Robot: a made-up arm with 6 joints.
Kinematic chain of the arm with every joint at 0, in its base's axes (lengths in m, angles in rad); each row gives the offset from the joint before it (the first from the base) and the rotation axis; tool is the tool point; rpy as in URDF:
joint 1: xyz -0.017 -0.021 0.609 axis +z
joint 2: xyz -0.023 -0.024 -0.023 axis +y
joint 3: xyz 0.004 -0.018 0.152 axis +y
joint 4: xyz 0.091 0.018 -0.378 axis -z
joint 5: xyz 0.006 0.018 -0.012 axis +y
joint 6: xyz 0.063 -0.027 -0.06 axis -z
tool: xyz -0.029 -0.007 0.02 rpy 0 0 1.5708
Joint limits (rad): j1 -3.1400..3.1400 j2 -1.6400..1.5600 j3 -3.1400..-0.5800 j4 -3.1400..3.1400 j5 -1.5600..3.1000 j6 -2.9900..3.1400
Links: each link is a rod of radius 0.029 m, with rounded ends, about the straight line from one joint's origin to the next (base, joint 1, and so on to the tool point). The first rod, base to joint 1, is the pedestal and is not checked.
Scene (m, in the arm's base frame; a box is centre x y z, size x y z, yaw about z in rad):
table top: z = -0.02
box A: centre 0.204 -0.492 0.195 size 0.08 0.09 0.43 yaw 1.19
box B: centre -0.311 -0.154 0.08 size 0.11 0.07 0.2 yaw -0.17
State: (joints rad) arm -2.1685 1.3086 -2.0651 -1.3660 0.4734 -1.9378
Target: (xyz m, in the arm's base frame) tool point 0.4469 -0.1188 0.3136
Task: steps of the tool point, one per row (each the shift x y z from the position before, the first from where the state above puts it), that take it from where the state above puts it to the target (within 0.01 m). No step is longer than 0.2 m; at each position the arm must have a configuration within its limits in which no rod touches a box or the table.
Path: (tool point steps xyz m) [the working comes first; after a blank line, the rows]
Joints at the target: -0.3245 1.3271 -1.9007 -1.5501 0.1761 -2.0324
Straight joint move there: touches box A.

1: 0.1190 -0.0887 0.0918
2: 0.1464 -0.0385 0.0949
3: 0.1513 0.0177 0.0941
4: 0.1337 0.0703 0.0906
5: 0.0974 0.1107 0.0842
6: 0.0494 0.1329 0.0758
7: 0.0781 0.0009 -0.1437
8: 0.0388 0.0341 -0.1575
9: -0.0090 0.0573 -0.1561
10: -0.0591 0.0676 -0.1393

